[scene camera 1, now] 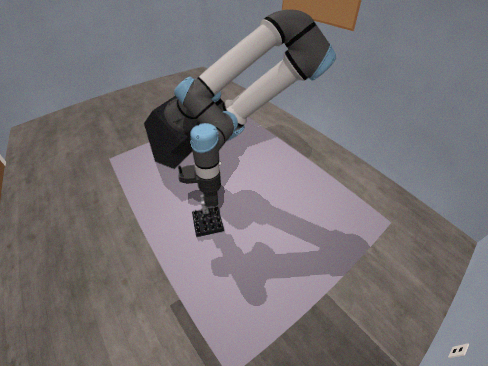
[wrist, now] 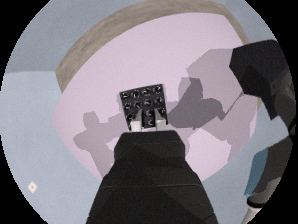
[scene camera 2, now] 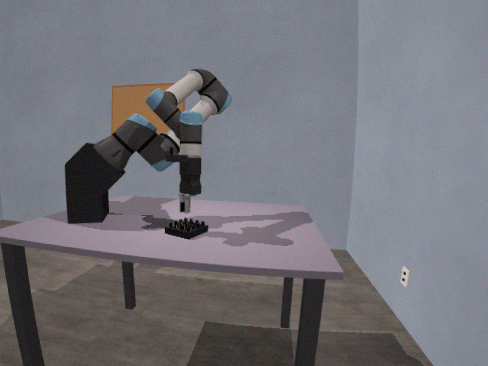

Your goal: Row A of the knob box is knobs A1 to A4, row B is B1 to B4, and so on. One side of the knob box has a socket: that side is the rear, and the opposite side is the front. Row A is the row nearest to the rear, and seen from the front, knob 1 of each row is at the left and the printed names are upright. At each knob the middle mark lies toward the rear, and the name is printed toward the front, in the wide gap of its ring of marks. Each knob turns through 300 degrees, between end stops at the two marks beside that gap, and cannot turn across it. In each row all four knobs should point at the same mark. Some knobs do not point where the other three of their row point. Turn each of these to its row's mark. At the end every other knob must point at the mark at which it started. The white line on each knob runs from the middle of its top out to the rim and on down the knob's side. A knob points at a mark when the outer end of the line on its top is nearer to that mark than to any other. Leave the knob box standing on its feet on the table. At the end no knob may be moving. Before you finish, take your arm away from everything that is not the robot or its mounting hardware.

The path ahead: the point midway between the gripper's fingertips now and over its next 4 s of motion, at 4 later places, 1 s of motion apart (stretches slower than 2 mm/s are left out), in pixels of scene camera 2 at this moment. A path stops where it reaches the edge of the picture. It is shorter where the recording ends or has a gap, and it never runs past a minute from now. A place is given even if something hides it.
The gripper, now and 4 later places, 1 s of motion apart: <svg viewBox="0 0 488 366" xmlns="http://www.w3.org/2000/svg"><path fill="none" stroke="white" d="M184 212L182 210L181 212L182 222L182 225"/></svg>
